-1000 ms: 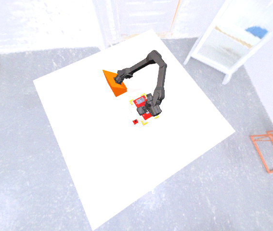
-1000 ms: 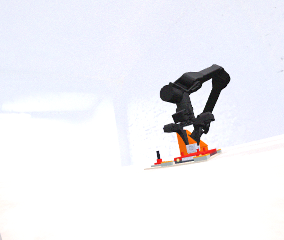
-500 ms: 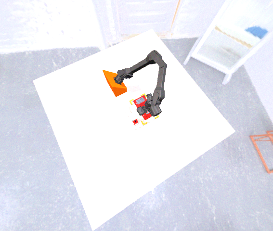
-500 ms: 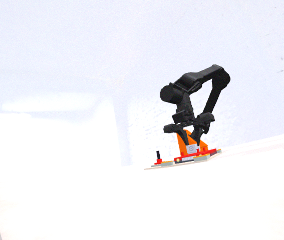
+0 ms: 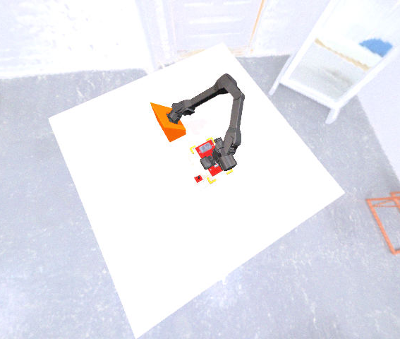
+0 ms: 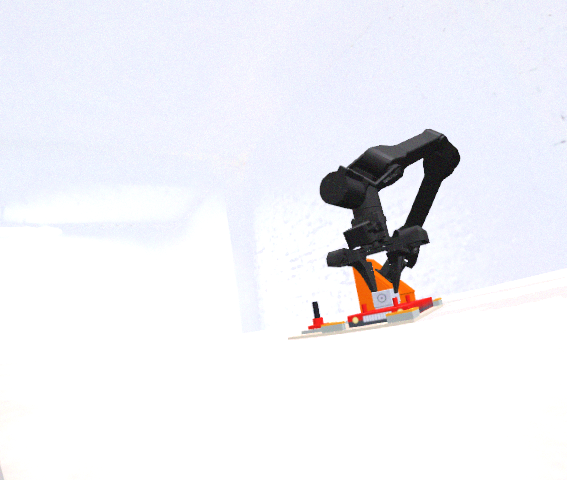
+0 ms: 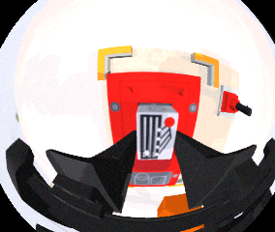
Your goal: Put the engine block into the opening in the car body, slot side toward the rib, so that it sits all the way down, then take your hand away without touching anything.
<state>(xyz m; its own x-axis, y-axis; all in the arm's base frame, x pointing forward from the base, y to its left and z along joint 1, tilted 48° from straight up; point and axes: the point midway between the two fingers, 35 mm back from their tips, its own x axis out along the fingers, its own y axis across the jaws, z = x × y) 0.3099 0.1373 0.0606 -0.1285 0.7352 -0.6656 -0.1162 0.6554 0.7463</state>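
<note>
My gripper tip is now 10 mm above the engine block.
</note>
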